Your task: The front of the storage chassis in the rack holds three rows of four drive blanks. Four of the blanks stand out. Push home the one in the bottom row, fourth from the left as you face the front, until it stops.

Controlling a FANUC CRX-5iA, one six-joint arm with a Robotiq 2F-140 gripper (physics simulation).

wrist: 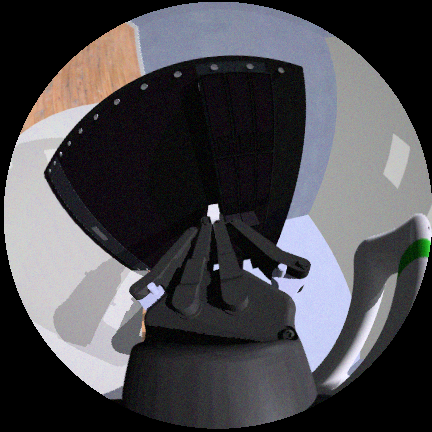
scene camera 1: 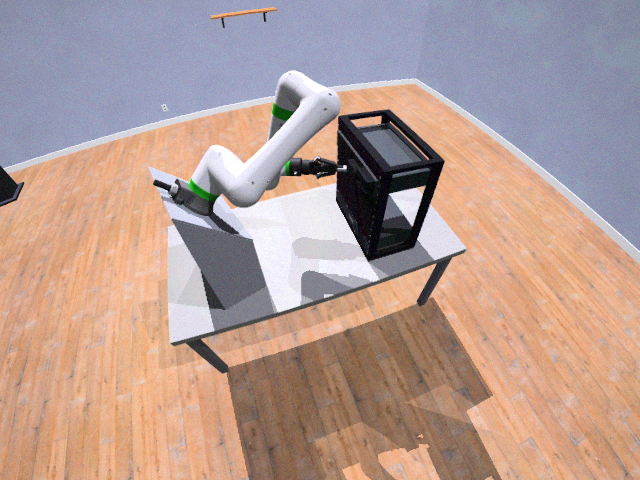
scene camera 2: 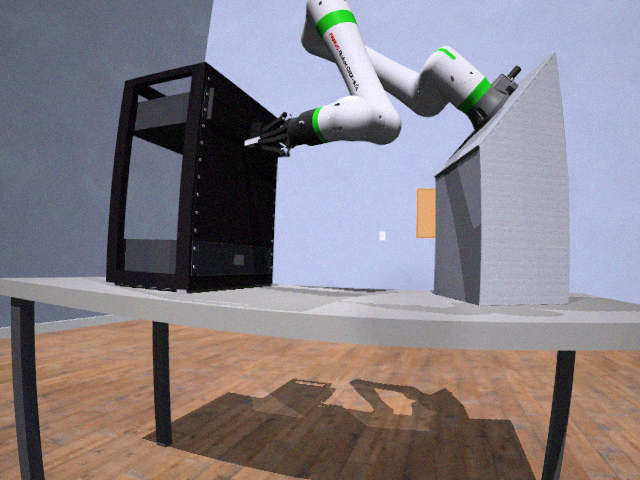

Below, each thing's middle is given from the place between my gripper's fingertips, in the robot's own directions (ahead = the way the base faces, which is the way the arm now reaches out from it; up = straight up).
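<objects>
Black rack point(scene camera 2: 226, 218): my hand 130 mm above it, 40 mm to the left of it, 140 mm short of it.
</objects>
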